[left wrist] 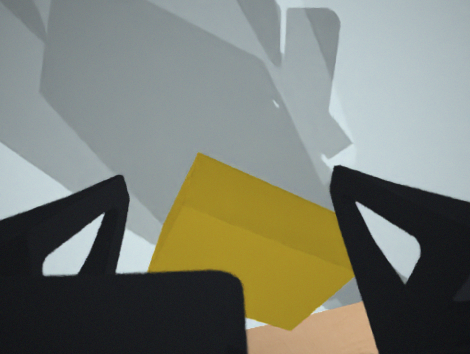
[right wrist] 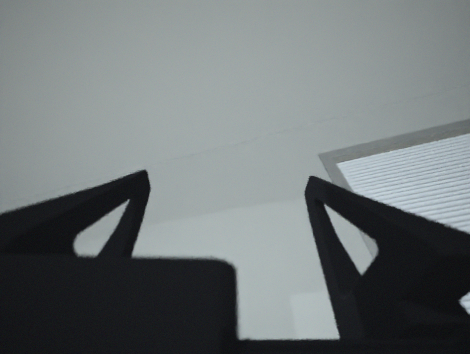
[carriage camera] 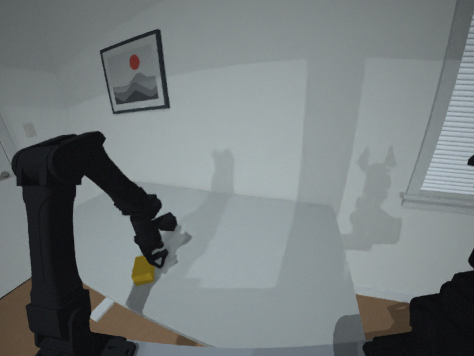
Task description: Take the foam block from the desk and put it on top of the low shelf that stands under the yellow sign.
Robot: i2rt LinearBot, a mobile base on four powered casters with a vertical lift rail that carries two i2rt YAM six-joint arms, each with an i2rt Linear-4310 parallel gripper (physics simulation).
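Places are measured from the left arm's base along level axes (x right, y ahead, z up), in metres.
Where they show: left gripper, fingertip midpoint: (left wrist: 229,182) (carriage camera: 155,259); right gripper, fingertip midpoint: (right wrist: 229,182).
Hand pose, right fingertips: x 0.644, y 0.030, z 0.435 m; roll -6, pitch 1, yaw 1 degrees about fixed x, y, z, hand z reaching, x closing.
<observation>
After its pixels a point has its place.
A yellow foam block (carriage camera: 143,272) {x -0.014, y 0.254, z -0.061 m} (left wrist: 240,250) {x -0.022, y 0.303, z -0.061 m} rests on the pale desk (carriage camera: 240,250) {x 0.300, y 0.404, z -0.106 m} (left wrist: 410,100) {x 0.075, y 0.289, z -0.106 m}, close to its near left edge in the carriage view. My left gripper (carriage camera: 158,260) {x -0.008, y 0.326, z -0.077 m} (left wrist: 229,182) {x -0.008, y 0.326, z -0.077 m} is open and points down at the desk beside the block. In the left wrist view the block shows between the two fingers, nearer the right-hand one, which overlaps its edge; its lower part is partly hidden by the gripper body. My right gripper (right wrist: 229,182) {x 0.644, y 0.030, z 0.435 m} is open and empty, raised before the wall. The low shelf and the yellow sign do not show.
A framed picture (carriage camera: 135,72) {x -0.353, y 1.086, z 0.671 m} hangs on the wall behind the desk. A window with blinds (carriage camera: 452,135) {x 1.261, y 0.575, z 0.305 m} (right wrist: 415,175) {x 1.457, y 0.511, z 1.006 m} is at the right. A door (carriage camera: 12,225) {x -1.580, y 0.741, z -0.307 m} is at the far left. Wooden floor (carriage camera: 150,327) {x -0.302, y 0.407, z -0.826 m} (left wrist: 310,332) {x -0.747, y -1.038, z -0.826 m} shows past the desk's near edge. Arm shadows fall across desk and wall.
</observation>
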